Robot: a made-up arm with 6 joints.
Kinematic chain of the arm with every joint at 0, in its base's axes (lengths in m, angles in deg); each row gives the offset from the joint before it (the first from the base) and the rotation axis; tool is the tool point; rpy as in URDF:
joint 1: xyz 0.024 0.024 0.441 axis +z
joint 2: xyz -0.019 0 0.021 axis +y
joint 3: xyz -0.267 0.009 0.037 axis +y
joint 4: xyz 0.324 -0.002 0.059 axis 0.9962 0 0.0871
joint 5: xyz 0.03 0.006 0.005 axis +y
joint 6: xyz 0.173 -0.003 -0.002 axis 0.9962 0 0.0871
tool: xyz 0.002 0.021 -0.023 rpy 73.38 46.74 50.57
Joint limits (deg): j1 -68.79..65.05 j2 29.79..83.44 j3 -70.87..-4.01 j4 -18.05..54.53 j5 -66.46..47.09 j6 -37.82..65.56
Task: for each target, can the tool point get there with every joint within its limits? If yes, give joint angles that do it. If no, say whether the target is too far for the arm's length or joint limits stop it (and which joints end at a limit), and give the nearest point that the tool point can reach.
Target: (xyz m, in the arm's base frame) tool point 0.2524 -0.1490 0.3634
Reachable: yes | joints -41.18 59.22 -11.45 -3.76 -12.35 -22.50
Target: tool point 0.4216 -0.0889 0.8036
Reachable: yes | joints -20.67 61.48 -60.68 31.29 -4.90 52.57
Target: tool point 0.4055 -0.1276 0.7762
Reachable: yes | joints -27.27 61.47 -50.69 -6.86 -42.07 -3.05
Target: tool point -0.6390 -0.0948 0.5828
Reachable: no: joint limits stop it (at a limit: joint 1, joint 2, joint 3, joint 4, joint 5, joint 6) | nearest point 0.0106 -0.2236 0.6116 | short by 0.663 m
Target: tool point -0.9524 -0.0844 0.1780
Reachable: no: too far | nearest point -0.0763 0.1162 0.2896 | short by 0.906 m
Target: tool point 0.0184 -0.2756 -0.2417
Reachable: no: joint limits stop it (at a limit: joint 1, joint 2, joint 3, joint 4, joint 6) | nearest point 0.0784 -0.1472 0.2292 | short by 0.492 m
